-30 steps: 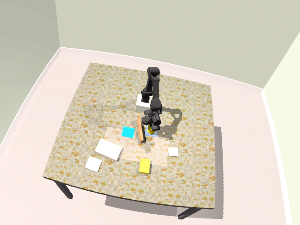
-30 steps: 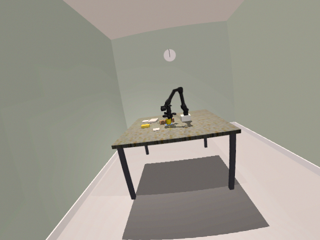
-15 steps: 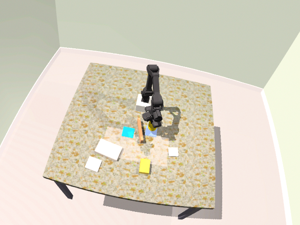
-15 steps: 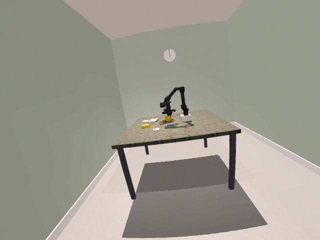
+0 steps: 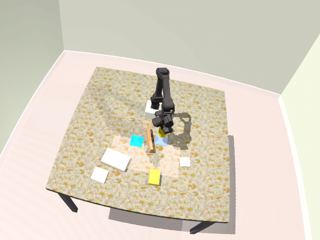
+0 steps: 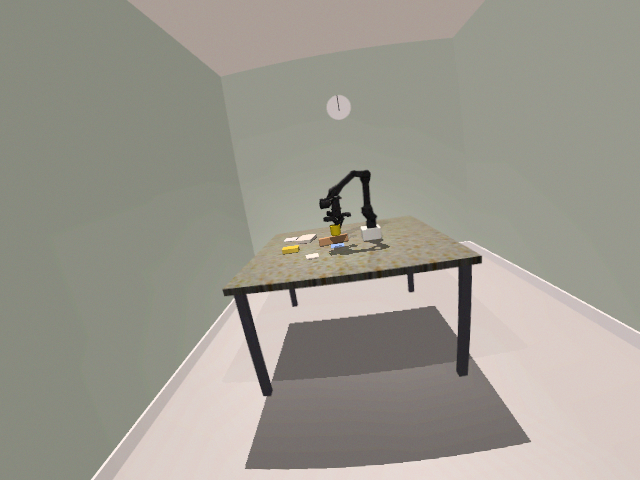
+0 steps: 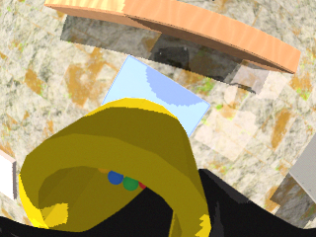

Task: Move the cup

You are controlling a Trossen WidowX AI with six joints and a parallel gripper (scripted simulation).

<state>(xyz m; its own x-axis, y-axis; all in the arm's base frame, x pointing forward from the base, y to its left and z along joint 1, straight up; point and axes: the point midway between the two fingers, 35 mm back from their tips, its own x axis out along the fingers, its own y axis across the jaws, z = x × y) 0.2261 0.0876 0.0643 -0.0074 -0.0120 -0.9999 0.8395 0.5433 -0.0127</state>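
Now: the cyan pad 80 mm ahead of my gripper tip, 160 mm to the right of it and 120 mm below it. Round my gripper tip: yellow block (350 mm ahead, 30 mm to the left, 90 mm below); wooden bar (50 mm ahead, 70 mm to the right, 90 mm below); green marble (20 mm ahead, 30 mm to the left, 20 mm below).
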